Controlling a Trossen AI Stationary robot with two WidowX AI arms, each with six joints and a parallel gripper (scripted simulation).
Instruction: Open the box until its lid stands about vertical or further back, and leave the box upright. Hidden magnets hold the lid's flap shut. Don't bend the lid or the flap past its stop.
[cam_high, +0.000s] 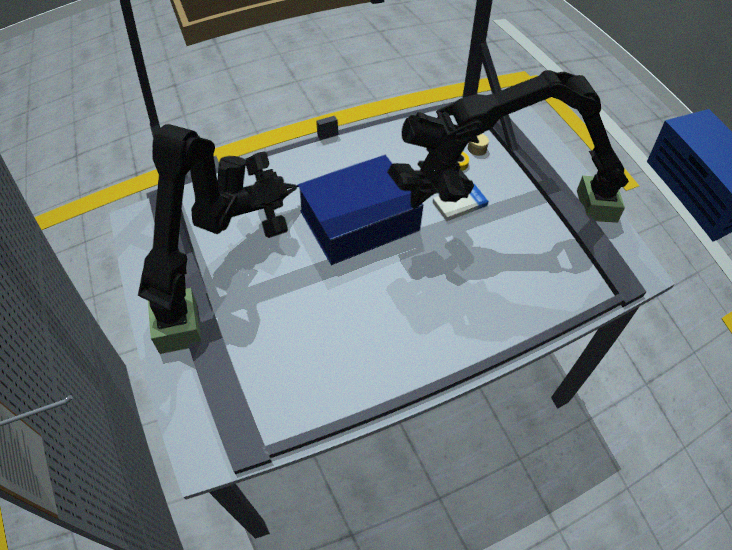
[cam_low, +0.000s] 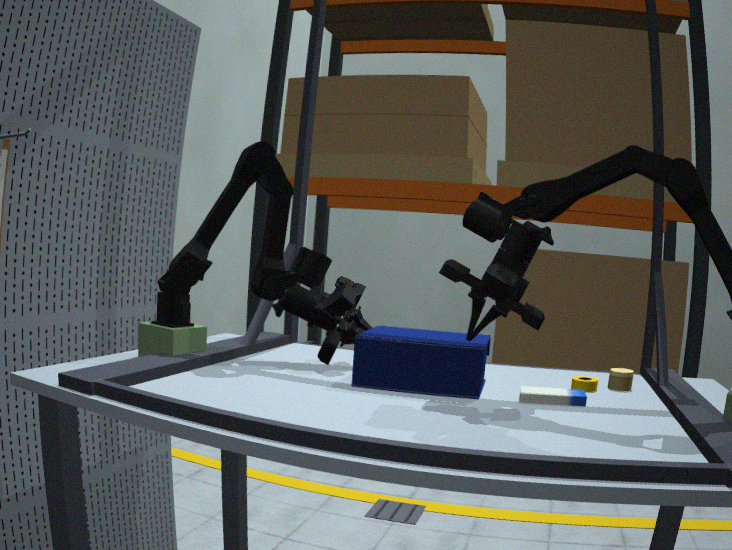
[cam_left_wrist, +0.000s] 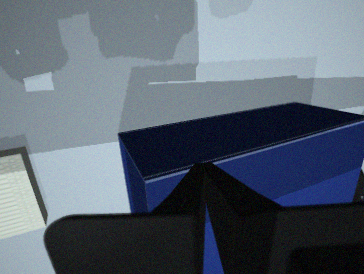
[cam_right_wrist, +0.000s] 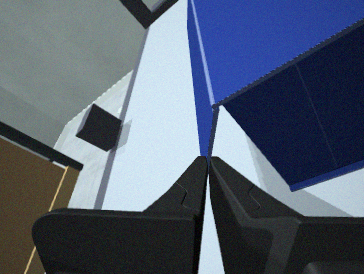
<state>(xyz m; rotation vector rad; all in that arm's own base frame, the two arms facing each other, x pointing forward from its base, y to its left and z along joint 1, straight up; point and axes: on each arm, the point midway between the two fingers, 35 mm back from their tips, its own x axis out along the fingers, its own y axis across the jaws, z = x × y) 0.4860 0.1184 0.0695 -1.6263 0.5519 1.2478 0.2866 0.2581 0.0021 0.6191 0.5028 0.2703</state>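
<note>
Now: the lid flap 140 mm to the left of my right hand and 20 mm behind it. From my right hand the other things lie so: yellow ring (450 mm to the left, 60 mm below, 10 mm behind); then tan cylinder (530 mm to the left, 50 mm behind, 40 mm below).
</note>
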